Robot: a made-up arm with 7 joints.
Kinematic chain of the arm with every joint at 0, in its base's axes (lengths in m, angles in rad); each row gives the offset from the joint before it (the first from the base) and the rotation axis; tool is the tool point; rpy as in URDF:
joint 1: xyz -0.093 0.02 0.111 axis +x
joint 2: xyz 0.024 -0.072 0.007 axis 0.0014 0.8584 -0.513
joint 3: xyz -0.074 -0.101 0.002 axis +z
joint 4: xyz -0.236 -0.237 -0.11 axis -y
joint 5: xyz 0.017 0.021 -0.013 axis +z
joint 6: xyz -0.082 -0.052 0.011 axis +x
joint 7: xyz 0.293 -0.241 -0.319 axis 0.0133 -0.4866 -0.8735
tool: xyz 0.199 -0.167 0.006 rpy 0 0 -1.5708
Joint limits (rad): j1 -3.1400..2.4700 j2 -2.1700..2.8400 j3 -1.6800..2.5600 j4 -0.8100..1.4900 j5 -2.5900..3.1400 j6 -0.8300..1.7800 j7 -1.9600..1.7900
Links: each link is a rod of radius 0.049 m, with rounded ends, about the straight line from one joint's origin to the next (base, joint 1, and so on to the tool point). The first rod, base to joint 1, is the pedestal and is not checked.
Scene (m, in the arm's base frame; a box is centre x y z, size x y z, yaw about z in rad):
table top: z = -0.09
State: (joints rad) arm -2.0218 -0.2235 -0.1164 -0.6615 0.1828 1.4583 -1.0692
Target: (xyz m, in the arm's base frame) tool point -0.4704 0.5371 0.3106
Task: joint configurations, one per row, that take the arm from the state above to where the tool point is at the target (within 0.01 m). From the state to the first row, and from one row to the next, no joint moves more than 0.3 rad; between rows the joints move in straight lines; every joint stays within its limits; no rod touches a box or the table.
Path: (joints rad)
1: -2.2822 -0.2996 0.1685 -0.6986 0.4273 1.5183 -1.2151
2: -2.5426 -0.3756 0.4535 -0.7358 0.6719 1.5784 -1.3609
3: -2.8030 -0.4517 0.7384 -0.7729 0.9164 1.6384 -1.5068
4: -3.0634 -0.5277 1.0234 -0.8100 1.1610 1.6984 -1.6527

